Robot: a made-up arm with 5 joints.
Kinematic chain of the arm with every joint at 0, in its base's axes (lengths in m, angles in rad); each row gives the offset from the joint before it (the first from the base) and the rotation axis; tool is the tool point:
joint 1: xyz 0 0 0.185 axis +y
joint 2: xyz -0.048 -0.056 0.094 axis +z
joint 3: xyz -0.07 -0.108 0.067 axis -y
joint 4: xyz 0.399 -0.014 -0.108 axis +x
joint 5: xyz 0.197 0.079 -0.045 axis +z
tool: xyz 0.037 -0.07 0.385
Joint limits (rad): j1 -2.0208..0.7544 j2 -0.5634..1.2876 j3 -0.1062..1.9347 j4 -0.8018..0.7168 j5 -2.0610..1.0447
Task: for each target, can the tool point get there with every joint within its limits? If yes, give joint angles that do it. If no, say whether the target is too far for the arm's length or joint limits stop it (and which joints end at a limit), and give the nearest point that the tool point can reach.
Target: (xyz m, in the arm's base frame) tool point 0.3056 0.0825 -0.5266
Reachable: no: joint limits stop it (at a limit: joint 1, joint 3, joint 4, joint 5) | nearest point 0.5309 0.0579 -0.0904 | short by 0.492 m
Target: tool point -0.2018 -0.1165 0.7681
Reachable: yes | joints -0.8373 -0.0835 0.3251 -0.0893 -1.8208
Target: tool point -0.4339 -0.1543 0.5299
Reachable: yes | joints -1.6718 -0.3546 0.1039 -0.4699 -1.3923
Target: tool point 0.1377 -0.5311 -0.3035
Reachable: no: joint limits stop it (at a limit: joint 1, joint 3, joint 5) | nearest point -0.3311 -0.4245 -0.4174 | short by 0.494 m
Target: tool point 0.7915 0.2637 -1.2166
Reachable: no: too far | nearest point 0.5293 0.0693 -0.0889 | short by 1.174 m
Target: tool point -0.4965 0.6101 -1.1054
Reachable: no: too far | nearest point -0.4182 0.1956 -0.5824 | short by 0.672 m
